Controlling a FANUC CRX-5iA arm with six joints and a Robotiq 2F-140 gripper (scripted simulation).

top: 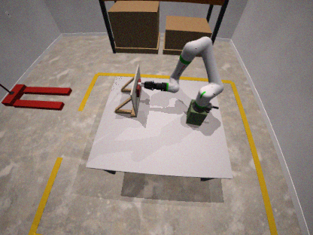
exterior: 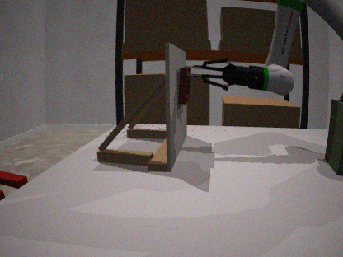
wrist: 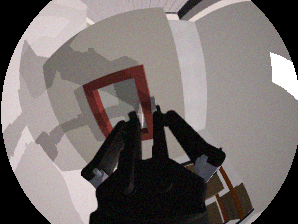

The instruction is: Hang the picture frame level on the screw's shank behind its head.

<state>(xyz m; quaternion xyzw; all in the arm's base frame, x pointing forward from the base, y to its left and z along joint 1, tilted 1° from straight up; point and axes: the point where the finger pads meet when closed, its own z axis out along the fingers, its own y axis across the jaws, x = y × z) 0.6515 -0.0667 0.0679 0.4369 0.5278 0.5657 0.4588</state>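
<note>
My gripper is now 4 cm short of the red picture frame, 1 cm to the right of it and 5 cm above it. The rest, counted from my hand: grey wall panel: 5 cm ahead, 1 cm to the left, 11 cm below.
</note>
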